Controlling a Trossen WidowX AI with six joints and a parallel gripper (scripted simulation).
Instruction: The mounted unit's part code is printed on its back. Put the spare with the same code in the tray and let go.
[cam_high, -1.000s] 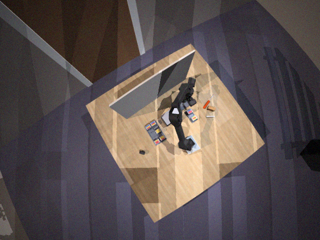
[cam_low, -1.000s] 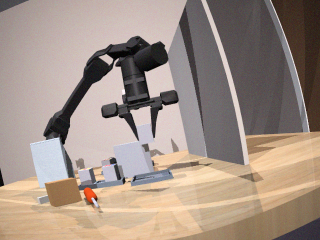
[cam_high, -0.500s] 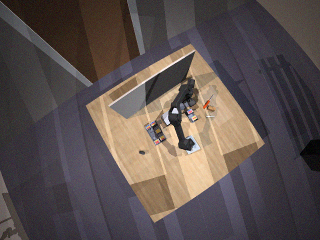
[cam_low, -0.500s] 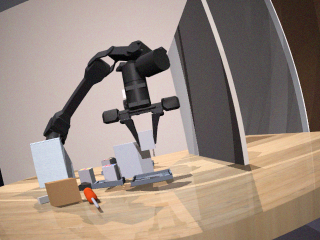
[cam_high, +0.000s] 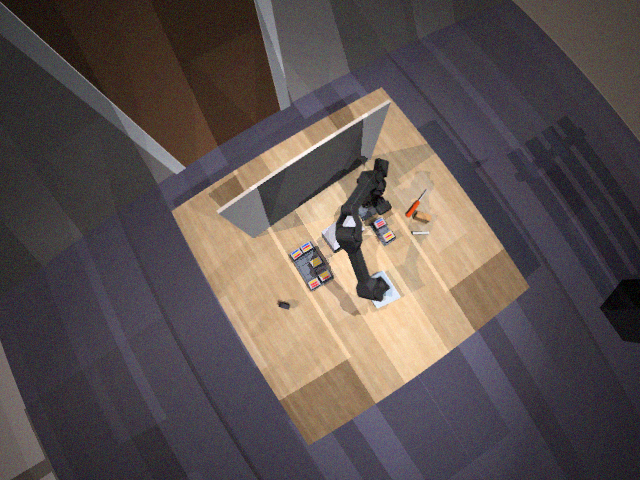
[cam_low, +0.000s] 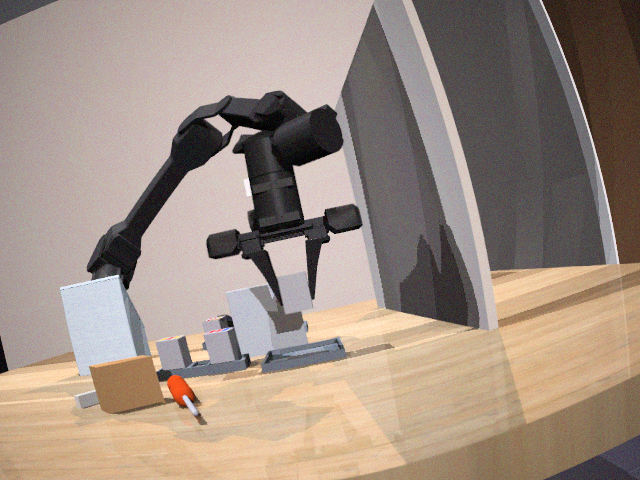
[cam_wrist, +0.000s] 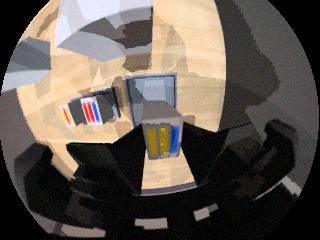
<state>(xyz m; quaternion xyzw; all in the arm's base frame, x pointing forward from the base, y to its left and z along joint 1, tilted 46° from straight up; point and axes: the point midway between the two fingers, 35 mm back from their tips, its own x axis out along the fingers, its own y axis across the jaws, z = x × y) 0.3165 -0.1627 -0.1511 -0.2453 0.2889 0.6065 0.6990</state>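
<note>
Right now the shallow grey tray is 1 cm behind my gripper tip and 7 cm below it. Round my gripper tip: pale grey spare (2 cm above); then grey mounted unit (4 cm behind, 20 cm to the left, 2 cm below); then rack (14 cm behind, 4 cm to the left, 6 cm below).
</note>
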